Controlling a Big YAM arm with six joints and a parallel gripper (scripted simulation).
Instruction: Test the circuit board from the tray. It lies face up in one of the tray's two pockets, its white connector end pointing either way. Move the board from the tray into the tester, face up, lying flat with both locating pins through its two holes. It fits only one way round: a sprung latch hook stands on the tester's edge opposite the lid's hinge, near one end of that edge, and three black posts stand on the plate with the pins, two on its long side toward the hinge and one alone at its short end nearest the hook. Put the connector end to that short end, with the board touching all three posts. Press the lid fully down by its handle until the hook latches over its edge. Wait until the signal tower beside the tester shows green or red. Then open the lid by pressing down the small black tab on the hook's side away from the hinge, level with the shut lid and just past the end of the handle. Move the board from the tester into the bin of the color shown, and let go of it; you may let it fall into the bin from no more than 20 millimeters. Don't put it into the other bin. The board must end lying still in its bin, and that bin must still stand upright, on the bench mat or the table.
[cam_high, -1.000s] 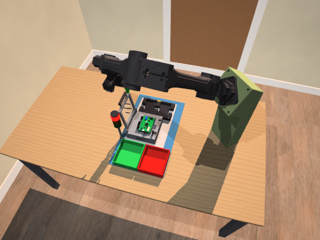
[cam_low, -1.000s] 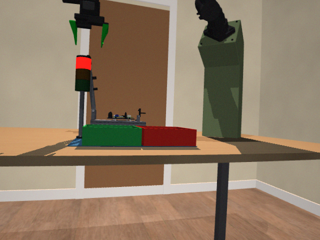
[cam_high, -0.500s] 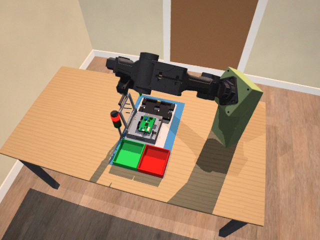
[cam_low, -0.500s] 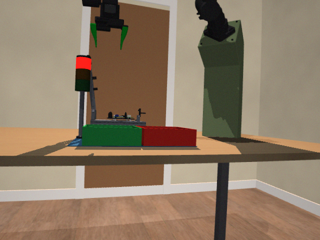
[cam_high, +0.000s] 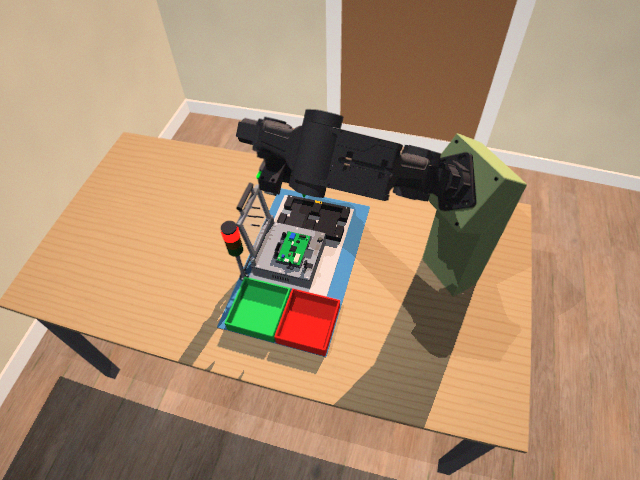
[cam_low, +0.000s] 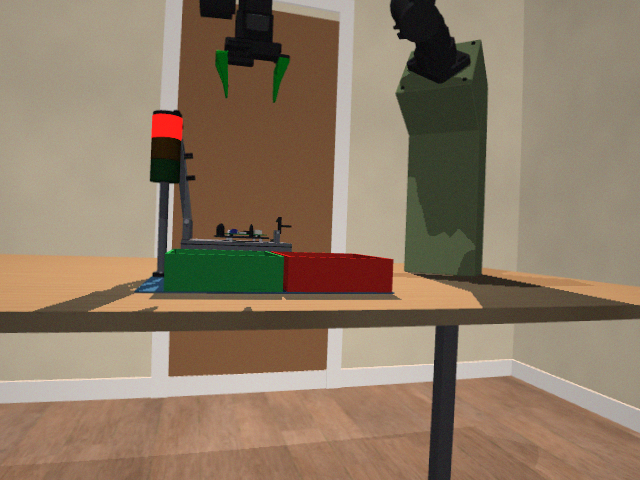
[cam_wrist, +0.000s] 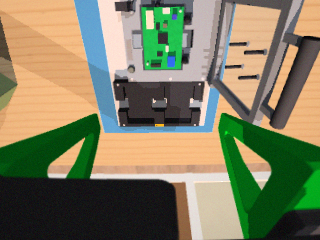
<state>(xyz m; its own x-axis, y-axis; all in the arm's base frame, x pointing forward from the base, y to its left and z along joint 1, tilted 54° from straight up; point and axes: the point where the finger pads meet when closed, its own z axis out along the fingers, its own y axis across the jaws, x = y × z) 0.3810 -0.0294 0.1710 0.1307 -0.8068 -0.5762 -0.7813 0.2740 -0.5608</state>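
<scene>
My hand is 260 mm above the green circuit board. The rest, counted from my hand: latch hook: 240 mm below, 70 mm behind, 50 mm to the left; then tester plate: 260 mm below, 10 mm to the left, 10 mm ahead; then tester lid: 150 mm below, 110 mm ahead, 20 mm to the left.
</scene>
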